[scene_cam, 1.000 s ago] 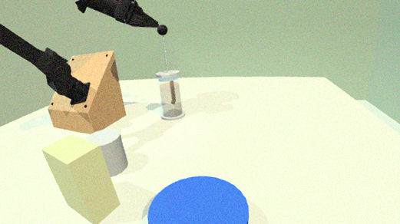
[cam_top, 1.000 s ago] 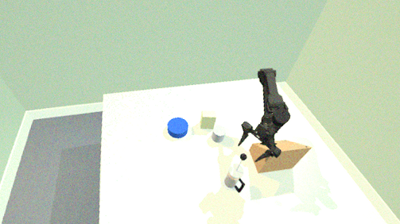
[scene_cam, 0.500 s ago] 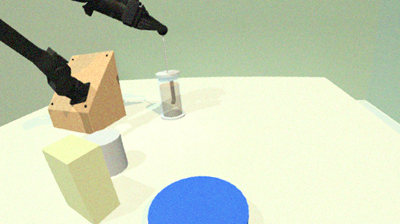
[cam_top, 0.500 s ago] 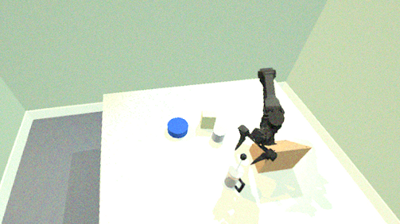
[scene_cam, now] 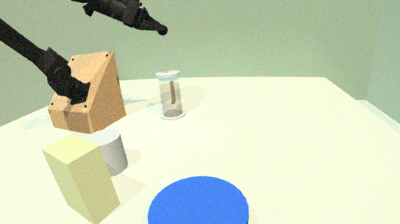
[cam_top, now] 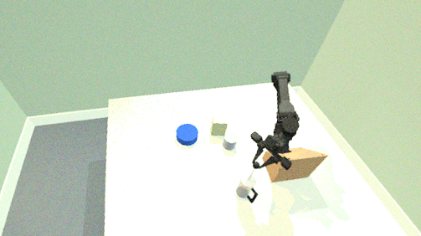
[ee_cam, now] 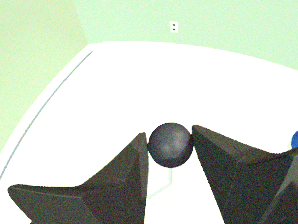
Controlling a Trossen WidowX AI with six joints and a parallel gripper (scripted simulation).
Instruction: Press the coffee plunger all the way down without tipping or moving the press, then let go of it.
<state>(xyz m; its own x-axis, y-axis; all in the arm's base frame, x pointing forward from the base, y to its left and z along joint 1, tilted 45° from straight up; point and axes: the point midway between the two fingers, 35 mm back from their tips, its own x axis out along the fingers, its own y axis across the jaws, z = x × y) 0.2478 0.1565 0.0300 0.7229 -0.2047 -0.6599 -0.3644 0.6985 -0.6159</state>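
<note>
Now: the coffee press 10 mm behind my gripper tip, 10 mm to the left of it and 130 mm below it. Round my gripper tip: pale yellow block 20 mm behind, 380 mm to the right, 200 mm below; then blue disc 160 mm ahead, 390 mm to the right, 240 mm below.
</note>
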